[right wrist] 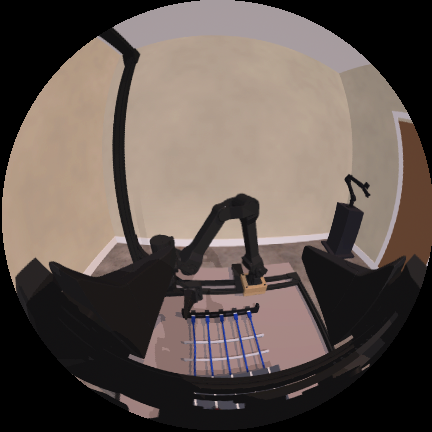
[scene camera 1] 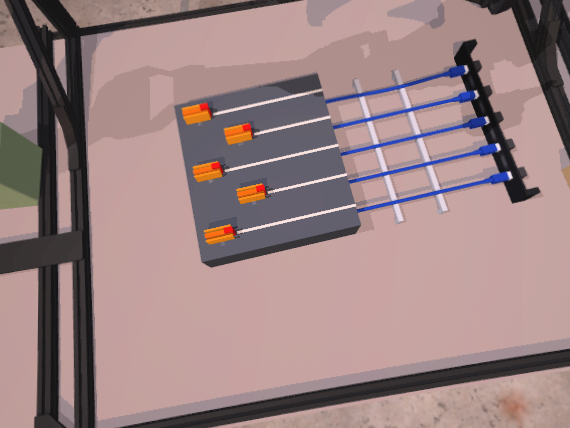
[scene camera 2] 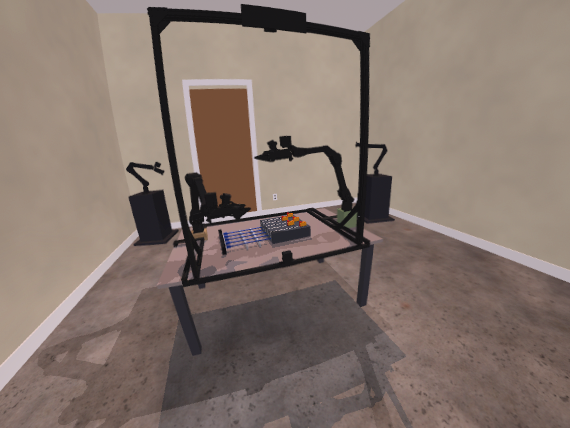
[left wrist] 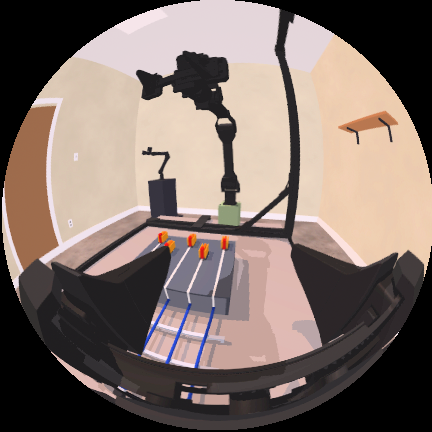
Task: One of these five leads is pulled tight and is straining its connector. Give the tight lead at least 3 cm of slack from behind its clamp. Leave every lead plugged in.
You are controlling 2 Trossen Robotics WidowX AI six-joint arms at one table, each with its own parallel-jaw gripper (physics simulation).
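Frame: origin at the left arm's base, x up, y right, z ahead, level; millimetres.
Where they show: left gripper, fingertip midpoint: (right wrist: 165, 319) (scene camera 2: 248, 206) (left wrist: 232, 252); right gripper, fingertip midpoint: (right wrist: 242, 253) (scene camera 2: 254, 158) (left wrist: 157, 61); left arm's base, link origin: (right wrist: 253, 279) (scene camera 2: 198, 231); right arm's base, link origin: (scene camera 2: 347, 209) (left wrist: 229, 203).
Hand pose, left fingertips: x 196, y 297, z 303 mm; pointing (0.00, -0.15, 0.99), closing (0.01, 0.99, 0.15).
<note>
Things, the pixels of their centre, and the offset from my left fingertips. "*": a spot on its surface instead.
- black bar, surface spot: (scene camera 1: 516, 191) * dx -224, dy -272, dz -153 mm
- grey block, surface spot: (scene camera 1: 280, 172) * dx -182, dy -169, dz +221 mm
- topmost lead, surface spot: (scene camera 1: 425, 81) * dx -223, dy -40, dz -71 mm
Five blue leads run from blue plugs (scene camera 1: 478, 122) on a black bar (scene camera 1: 516, 191) to a grey block (scene camera 1: 280, 172), and continue as white lines to orange clamps with red tabs (scene camera 1: 251, 193) (left wrist: 224, 243). The plugs appear seated at the bar. The topmost lead (scene camera 1: 425, 81) bows slightly in scene camera 1; the others look nearly straight. I cannot tell how tight each is. My left gripper (scene camera 2: 248, 209) (left wrist: 232, 252) is open and empty, raised near the bar end of the leads. My right gripper (scene camera 2: 256, 157) is open and empty, high above the table.
Two pale rails (scene camera 1: 373, 134) (scene camera 1: 414, 125) cross beneath the leads between block and bar. A dark frame (scene camera 2: 366, 140) surrounds the table. A green block (scene camera 2: 346, 218) (left wrist: 229, 214) is under the right arm's base and a tan block (right wrist: 254, 286) under the left arm's.
</note>
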